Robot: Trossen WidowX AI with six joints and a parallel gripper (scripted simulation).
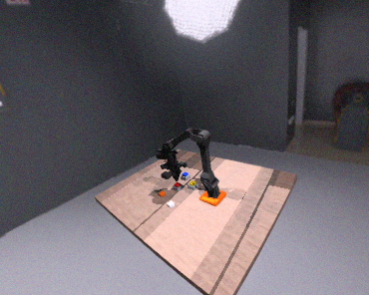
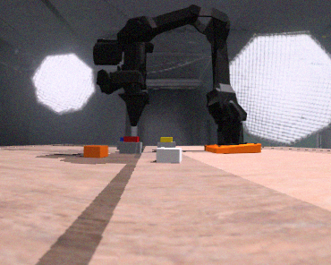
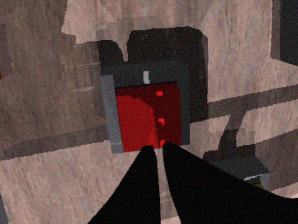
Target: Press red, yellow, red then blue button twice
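Now: gripper tip 3 cm above the red button. Round my gripper tip: yellow button (9 cm behind, 5 cm to the right, 3 cm below); blue button (13 cm to the right, 3 cm below, 2 cm ahead); orange block (10 cm to the left, 7 cm ahead, 5 cm below).
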